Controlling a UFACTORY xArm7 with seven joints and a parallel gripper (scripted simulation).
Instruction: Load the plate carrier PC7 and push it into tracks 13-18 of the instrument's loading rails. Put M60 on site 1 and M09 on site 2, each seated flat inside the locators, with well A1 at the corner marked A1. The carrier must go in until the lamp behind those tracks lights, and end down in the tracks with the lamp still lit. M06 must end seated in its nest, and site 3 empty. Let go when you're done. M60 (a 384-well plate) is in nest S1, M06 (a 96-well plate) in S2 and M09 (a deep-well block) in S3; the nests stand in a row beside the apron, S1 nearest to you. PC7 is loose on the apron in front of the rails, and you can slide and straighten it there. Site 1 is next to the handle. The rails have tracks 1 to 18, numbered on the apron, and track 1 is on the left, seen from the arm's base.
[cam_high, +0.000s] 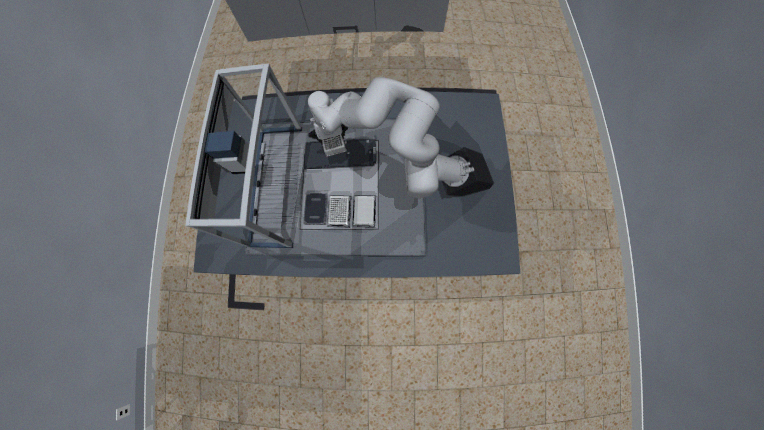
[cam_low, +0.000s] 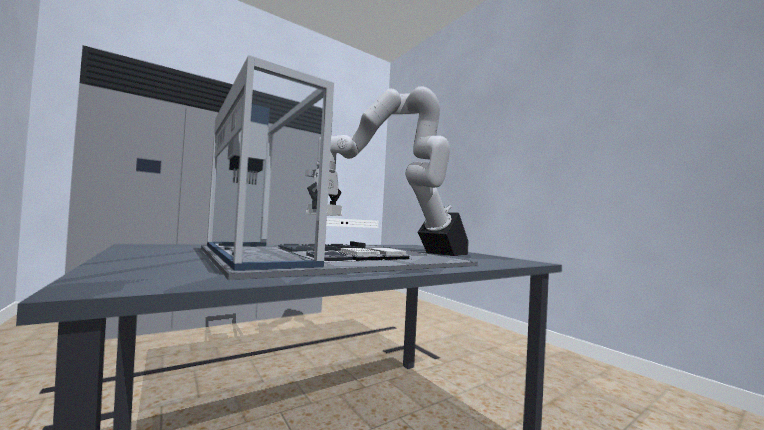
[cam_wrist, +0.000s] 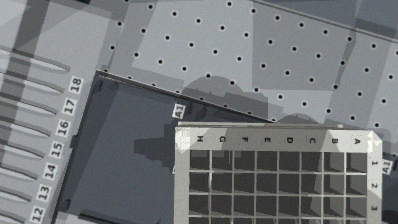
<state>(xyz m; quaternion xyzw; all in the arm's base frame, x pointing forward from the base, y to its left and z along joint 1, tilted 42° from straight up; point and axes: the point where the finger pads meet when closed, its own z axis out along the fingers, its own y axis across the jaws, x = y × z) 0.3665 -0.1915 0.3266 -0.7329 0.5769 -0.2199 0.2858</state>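
The dark plate carrier PC7 lies 1 cm behind my hand and 15 cm below it. From my hand the other things lie so: nest S1: 14 cm behind, 27 cm to the left, 16 cm below; 96-well plate M06: 3 cm behind, 27 cm to the left, 15 cm below; nest S3: 8 cm ahead, 26 cm to the left, 16 cm below.
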